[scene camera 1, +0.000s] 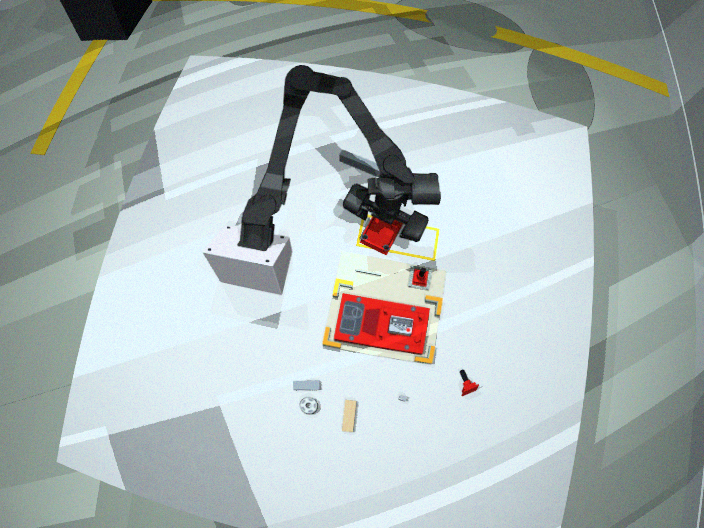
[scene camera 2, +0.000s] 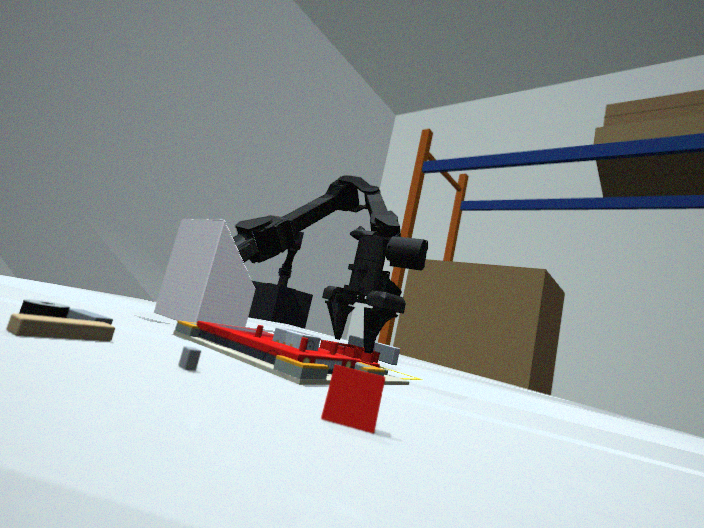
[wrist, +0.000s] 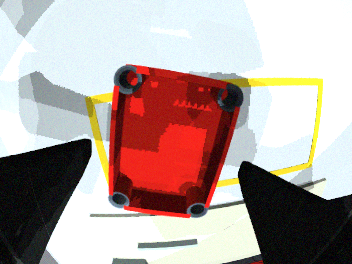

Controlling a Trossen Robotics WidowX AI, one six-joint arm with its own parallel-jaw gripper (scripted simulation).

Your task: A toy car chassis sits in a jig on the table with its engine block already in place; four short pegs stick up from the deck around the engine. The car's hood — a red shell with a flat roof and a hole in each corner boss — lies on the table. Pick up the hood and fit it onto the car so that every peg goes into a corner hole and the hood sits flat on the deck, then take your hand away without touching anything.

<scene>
The gripper [scene camera 2: 351,343] is open and holds nothing. Also in view: a red hood [scene camera 1: 378,235].
The red hood shows as well in the wrist view [wrist: 170,131]. The gripper shows as well in scene camera 1 [scene camera 1: 383,227] and in the wrist view [wrist: 167,159].
</scene>
